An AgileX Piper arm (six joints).
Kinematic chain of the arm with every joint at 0, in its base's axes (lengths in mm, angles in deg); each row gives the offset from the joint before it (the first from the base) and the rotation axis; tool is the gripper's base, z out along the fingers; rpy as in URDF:
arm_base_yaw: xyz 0 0 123 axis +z
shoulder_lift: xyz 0 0 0 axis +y
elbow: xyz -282.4 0 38.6 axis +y
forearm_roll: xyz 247.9 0 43.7 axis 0.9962 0 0.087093
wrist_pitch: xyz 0 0 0 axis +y
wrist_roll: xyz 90.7 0 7.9 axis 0.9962 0 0.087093
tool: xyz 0 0 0 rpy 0 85.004 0
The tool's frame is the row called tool.
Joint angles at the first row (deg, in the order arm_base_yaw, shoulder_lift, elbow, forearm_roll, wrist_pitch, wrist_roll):
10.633, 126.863, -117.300, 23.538, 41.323, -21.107
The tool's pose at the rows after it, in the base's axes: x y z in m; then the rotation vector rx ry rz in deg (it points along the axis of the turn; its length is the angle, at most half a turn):
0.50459 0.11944 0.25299 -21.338 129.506 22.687
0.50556 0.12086 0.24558 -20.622 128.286 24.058
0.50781 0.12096 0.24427 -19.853 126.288 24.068
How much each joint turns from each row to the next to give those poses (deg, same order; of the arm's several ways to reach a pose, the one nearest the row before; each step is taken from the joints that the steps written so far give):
0.000, 0.121, 3.612, 3.414, -5.285, -2.285
0.000, 0.209, 1.732, 3.571, -2.590, -2.793
0.000, 0.116, 0.672, 2.137, -2.629, -1.962

